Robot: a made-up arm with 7 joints.
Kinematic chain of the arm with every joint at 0, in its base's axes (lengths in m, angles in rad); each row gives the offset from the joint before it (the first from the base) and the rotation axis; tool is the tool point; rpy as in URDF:
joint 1: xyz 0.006 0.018 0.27 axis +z
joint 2: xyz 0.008 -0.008 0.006 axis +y
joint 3: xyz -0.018 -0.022 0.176 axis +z
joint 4: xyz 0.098 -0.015 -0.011 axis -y
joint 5: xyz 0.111 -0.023 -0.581 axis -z
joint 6: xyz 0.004 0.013 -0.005 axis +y
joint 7: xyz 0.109 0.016 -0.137 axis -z
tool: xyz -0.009 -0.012 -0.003 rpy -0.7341 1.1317 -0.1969
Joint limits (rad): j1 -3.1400..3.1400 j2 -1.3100..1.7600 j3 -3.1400..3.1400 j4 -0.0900..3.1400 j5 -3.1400..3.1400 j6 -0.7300..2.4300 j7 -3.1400..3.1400
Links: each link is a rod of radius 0.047 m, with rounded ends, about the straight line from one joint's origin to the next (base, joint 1, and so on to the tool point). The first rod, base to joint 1, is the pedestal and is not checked.
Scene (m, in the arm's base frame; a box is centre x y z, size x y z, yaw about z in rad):
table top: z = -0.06
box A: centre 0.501 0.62 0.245 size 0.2 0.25 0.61 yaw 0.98
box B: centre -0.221 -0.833 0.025 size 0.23 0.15 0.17 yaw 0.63
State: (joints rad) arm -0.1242 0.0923 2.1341 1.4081 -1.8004 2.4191 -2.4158
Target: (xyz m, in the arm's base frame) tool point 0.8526 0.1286 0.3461
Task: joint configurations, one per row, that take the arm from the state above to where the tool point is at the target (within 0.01 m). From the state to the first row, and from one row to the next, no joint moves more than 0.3 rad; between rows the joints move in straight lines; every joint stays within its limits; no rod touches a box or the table.
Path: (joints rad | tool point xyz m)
1: -0.2464 -0.0536 2.0619 1.5635 -1.8197 2.4227 -2.1862 | 0.0283 0.6901 0.5573
2: -0.3686 -0.1995 1.9897 1.7190 -1.8391 2.4264 -1.9565 | 0.1039 0.6638 0.6346
3: -0.4908 -0.3454 1.9174 1.8744 -1.8584 2.4300 -1.7269 | 0.1438 0.6231 0.7104
4: -0.5314 -0.0702 1.7546 1.8552 -1.8916 2.2691 -1.8929 | 0.3718 0.5260 0.7510
5: -0.5720 0.2050 1.5918 1.8359 -1.9247 2.1082 -2.0589 | 0.5871 0.3962 0.6994
6: -0.6126 0.4802 1.4289 1.8167 -1.9579 1.9474 -2.2250 | 0.7564 0.2553 0.5586
7: -0.6532 0.7554 1.2661 1.7974 -1.9910 1.7865 -2.3910 | 0.8526 0.1286 0.3461

